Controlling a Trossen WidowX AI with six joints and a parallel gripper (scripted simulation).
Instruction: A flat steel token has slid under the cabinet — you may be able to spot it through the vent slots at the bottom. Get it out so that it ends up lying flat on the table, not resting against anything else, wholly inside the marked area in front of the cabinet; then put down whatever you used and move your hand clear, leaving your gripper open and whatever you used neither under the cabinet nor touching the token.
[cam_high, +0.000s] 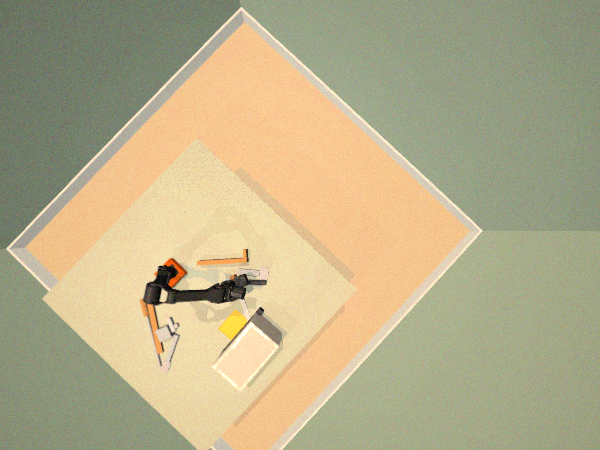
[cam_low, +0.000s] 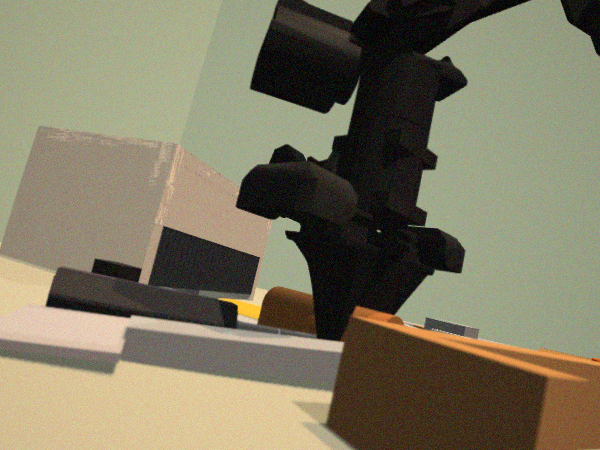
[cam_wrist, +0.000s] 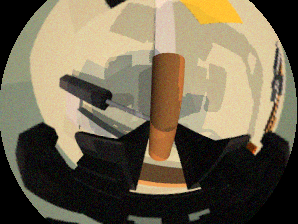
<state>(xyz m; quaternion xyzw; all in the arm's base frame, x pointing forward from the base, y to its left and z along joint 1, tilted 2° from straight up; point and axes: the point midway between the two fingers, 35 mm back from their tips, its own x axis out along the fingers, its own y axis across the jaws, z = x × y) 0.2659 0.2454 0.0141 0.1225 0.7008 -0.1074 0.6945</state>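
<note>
My gripper tip is now 6 cm short of the dark screwdriver and 7 cm to the right of it. From my gripper tip the other things lie so: token: 27 cm ahead, 14 cm to the right; then orange stick: 8 cm behind, 52 cm to the right.
</note>
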